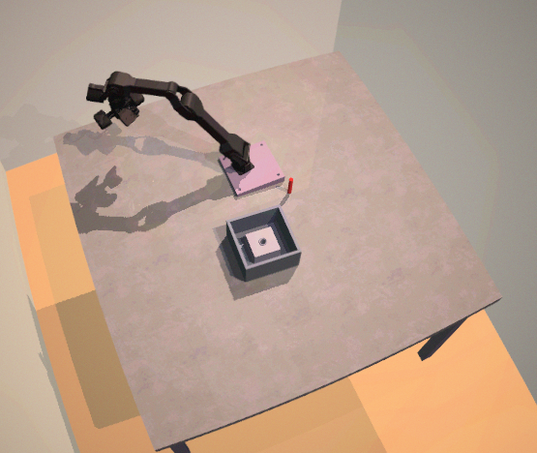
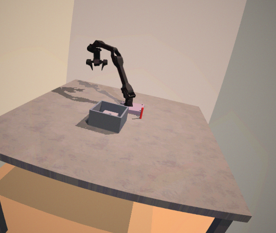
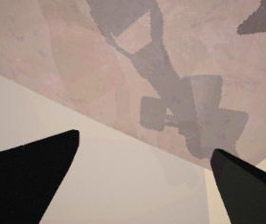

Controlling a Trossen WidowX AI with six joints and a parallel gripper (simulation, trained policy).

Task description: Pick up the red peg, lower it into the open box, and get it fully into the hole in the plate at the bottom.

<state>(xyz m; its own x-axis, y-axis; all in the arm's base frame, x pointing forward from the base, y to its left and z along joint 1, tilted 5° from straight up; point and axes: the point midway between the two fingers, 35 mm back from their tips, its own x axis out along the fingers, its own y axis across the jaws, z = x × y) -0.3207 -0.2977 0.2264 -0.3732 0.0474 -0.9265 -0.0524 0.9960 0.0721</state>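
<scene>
Right now the red peg is 520 mm ahead of my gripper tip, 390 mm to the left of it and 140 mm below it. The rest, counted from my gripper tip: grey box (660 mm ahead, 170 mm to the left, 150 mm below); plate (660 mm ahead, 170 mm to the left, 130 mm below).
</scene>
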